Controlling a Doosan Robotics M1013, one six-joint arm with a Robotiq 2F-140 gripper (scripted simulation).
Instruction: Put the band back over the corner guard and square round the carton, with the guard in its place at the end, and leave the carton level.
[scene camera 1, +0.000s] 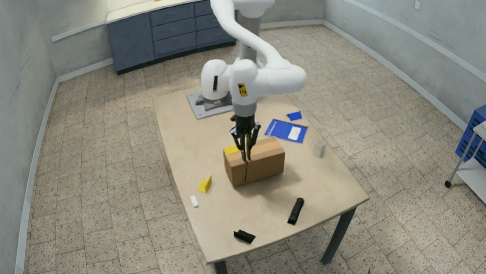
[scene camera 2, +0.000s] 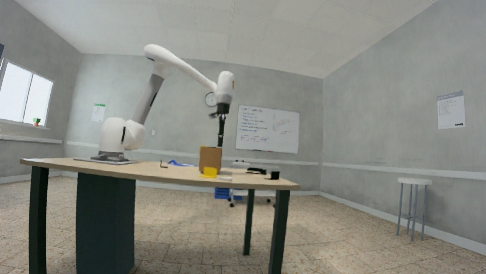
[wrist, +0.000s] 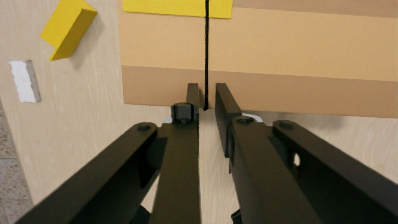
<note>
I see my gripper (scene camera 1: 246, 158), a brown carton (scene camera 1: 267, 156), a white block (wrist: 25, 80) and a blue folder (scene camera 1: 283, 130).
The brown carton also shows in the wrist view (wrist: 309, 64). My gripper also shows in the wrist view (wrist: 206, 99). The wrist view misses the blue folder: it is out of frame.
</note>
